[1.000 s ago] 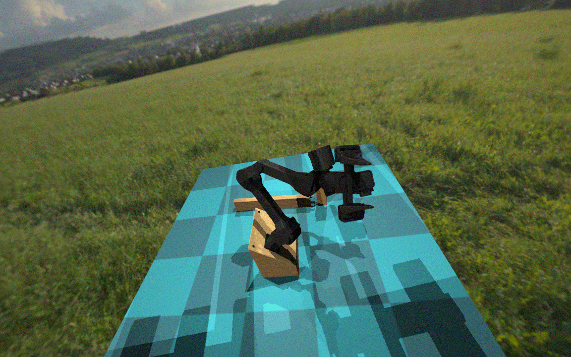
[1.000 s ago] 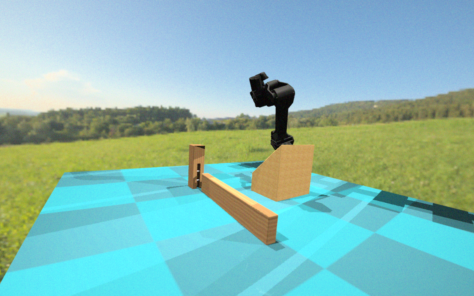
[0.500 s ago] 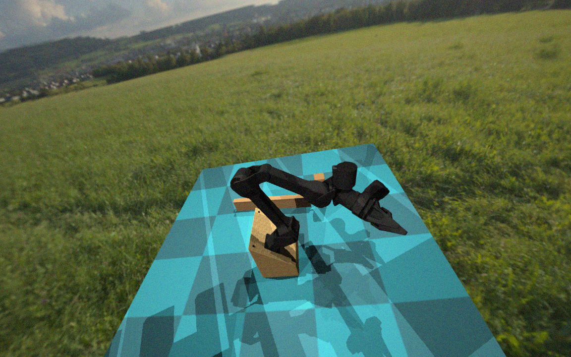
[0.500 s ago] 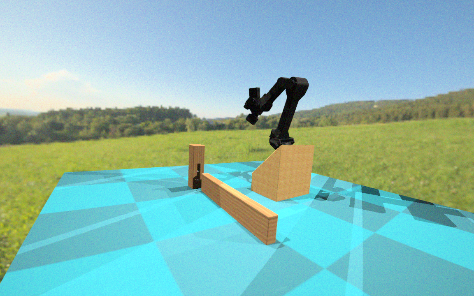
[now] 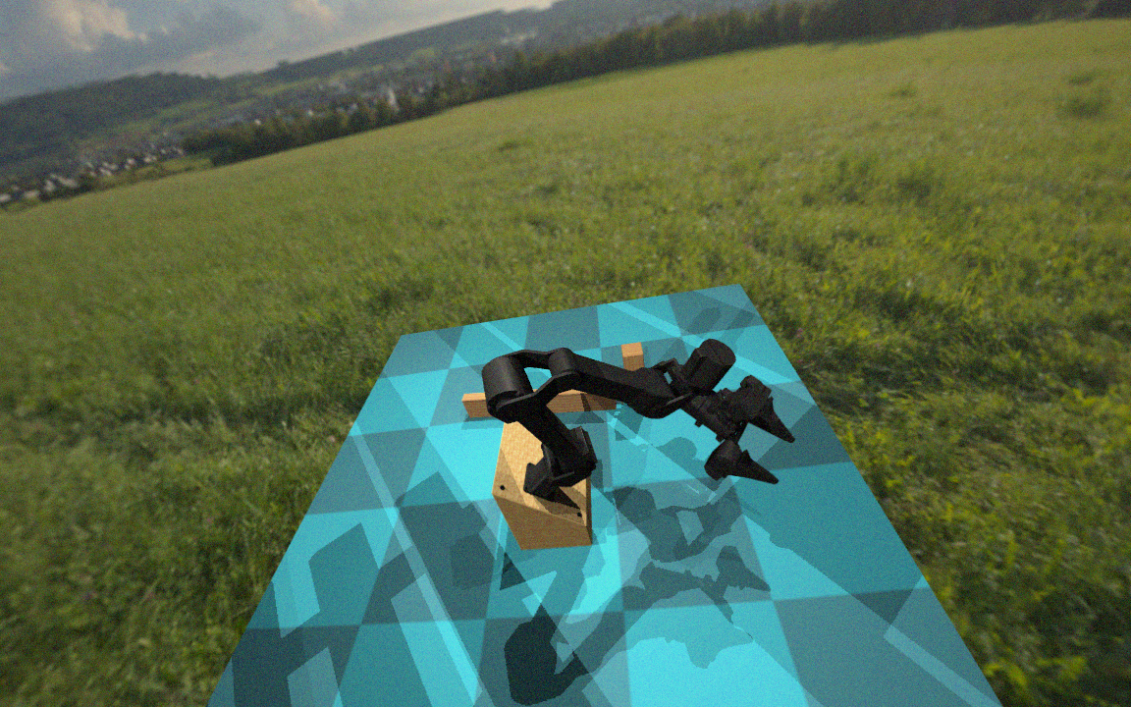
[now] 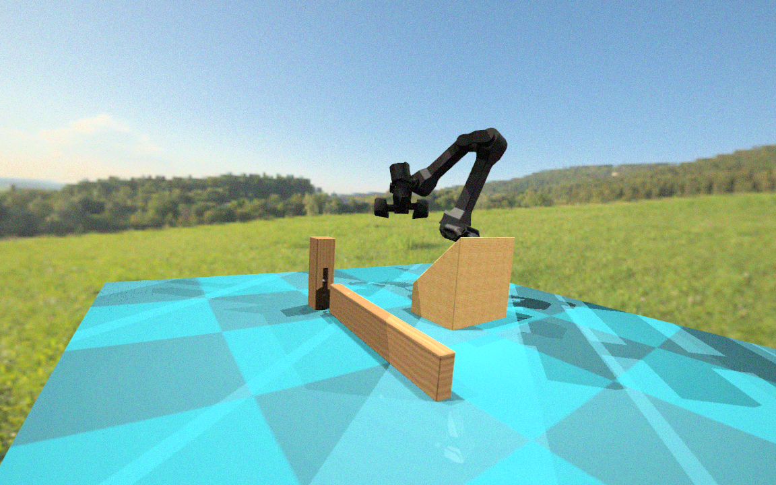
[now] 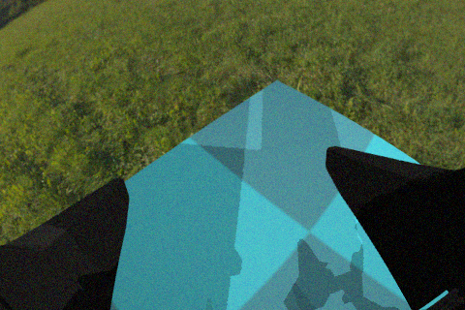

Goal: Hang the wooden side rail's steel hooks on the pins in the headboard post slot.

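Now: gripper tip 390 mm short of the headboard post, 220 mm to the right of it and 140 mm above it.
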